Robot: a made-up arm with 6 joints.
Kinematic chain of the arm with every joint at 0, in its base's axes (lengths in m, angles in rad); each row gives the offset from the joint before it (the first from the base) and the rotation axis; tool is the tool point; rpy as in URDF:
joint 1: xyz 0 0 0.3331 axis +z
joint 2: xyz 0 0 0 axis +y
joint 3: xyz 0.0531 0 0.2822 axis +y
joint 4: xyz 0.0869 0 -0.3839 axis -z
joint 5: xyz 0 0 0 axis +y
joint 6: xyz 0.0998 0 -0.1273 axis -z
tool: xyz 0 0 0 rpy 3.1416 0 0
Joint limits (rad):
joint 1: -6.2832..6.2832
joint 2: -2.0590..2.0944
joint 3: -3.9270..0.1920
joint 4: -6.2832..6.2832
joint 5: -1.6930..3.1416
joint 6: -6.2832..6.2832
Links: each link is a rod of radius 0.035 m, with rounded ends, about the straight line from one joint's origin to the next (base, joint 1, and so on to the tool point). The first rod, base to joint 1, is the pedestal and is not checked.
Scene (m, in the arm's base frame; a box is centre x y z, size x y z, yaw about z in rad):
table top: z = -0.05
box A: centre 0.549 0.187 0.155 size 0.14 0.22 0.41 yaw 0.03
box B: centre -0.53 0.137 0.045 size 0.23 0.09 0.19 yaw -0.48
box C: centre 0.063 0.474 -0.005 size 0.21 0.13 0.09 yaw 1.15
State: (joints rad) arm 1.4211 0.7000 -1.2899 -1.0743 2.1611 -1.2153
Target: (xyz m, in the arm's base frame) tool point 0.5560 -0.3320 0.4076
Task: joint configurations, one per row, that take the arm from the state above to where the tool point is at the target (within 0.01 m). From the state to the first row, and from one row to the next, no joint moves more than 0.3 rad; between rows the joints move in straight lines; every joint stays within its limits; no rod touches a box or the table.
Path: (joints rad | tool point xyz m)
1: 1.2125 0.4545 -1.4360 -1.1987 1.9064 -1.2061 | 0.3270 0.4666 0.3469
2: 1.0040 0.2089 -1.5821 -1.3232 1.6517 -1.1969 | 0.4244 0.4232 0.5581
3: 0.7430 0.2954 -1.6247 -1.3375 1.7098 -1.2006 | 0.5322 0.3040 0.5294
4: 0.4821 0.3819 -1.6673 -1.3519 1.7679 -1.2043 | 0.6044 0.1572 0.4999
5: 0.2212 0.4684 -1.7098 -1.3662 1.8260 -1.2079 | 0.6342 -0.0063 0.4696
6: -0.0397 0.5549 -1.7524 -1.3806 1.8841 -1.2116 | 0.6180 -0.1738 0.4388
7: -0.3007 0.6414 -1.7950 -1.3949 1.9422 -1.2153 | 0.5560 -0.3320 0.4076

